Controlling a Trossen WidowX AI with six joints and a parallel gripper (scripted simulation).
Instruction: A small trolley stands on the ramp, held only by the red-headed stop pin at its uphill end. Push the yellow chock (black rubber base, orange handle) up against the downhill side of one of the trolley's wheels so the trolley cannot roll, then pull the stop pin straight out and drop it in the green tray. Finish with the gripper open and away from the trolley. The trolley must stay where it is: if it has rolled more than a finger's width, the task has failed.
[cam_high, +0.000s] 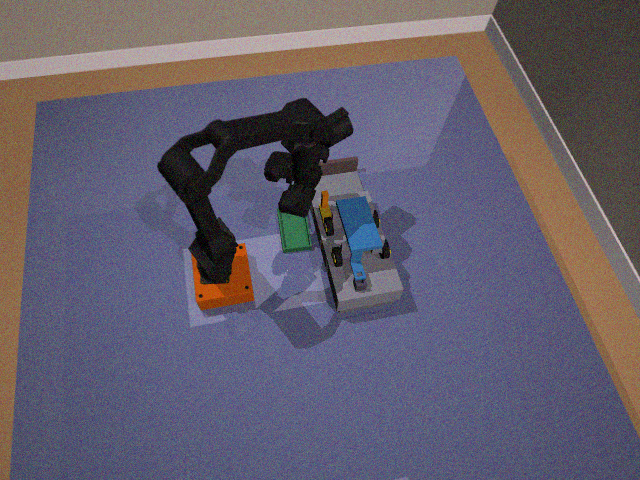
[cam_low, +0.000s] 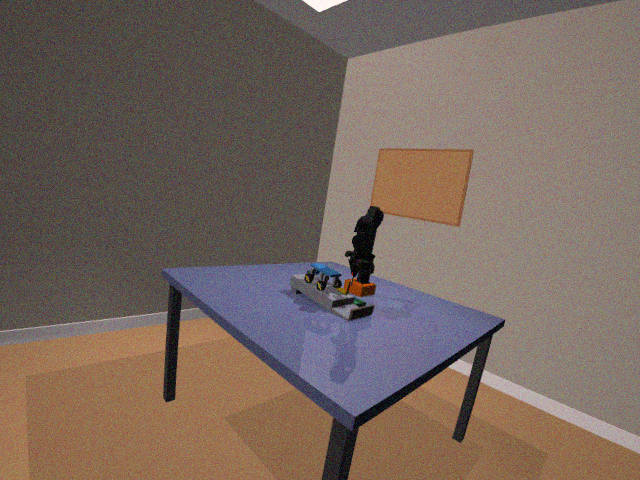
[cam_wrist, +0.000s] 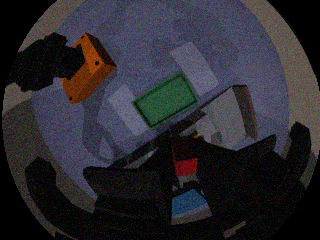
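Now: gripper tip 20 mm past the green tray and 140 mm above it. The rest, counted from my gripper tip: brown bar: 80 mm ahead, 170 mm to the left, 110 mm below; blue trolley: 120 mm ahead, 80 mm to the right, 30 mm below; red-headed stop pin: right at my gripper tip.
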